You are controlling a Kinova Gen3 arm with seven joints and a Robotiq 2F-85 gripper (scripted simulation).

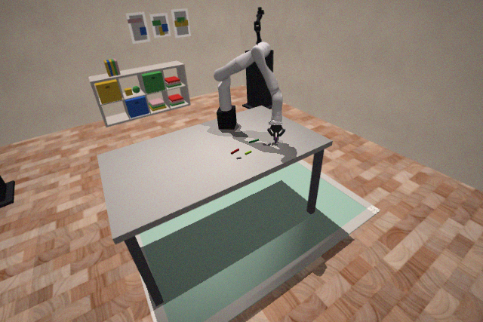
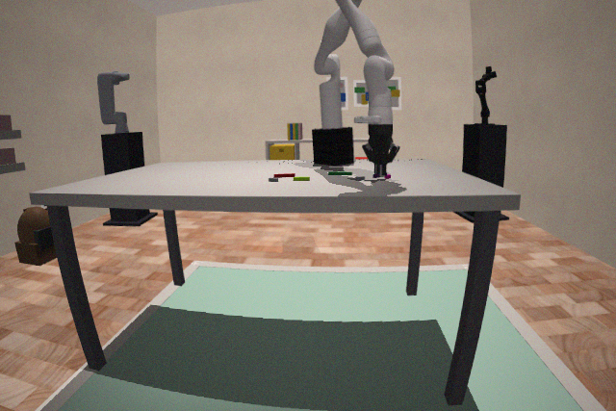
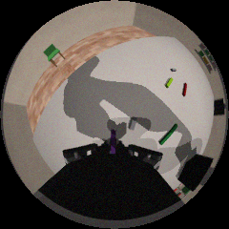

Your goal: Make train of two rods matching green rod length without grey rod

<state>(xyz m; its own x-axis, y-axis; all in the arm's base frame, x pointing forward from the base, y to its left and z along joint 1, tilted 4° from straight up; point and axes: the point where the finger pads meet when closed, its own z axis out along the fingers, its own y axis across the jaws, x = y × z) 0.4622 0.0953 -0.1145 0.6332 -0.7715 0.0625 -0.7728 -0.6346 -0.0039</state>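
The magenta rod lies 3 cm behind my hand, 3 cm to the left of it and 2 cm below it. From my hand the other things lie so: green rod 12 cm behind, 11 cm to the right, 2 cm below; then lime rod 3 cm behind, 24 cm to the right, 2 cm below; then purple rod 1 cm below.
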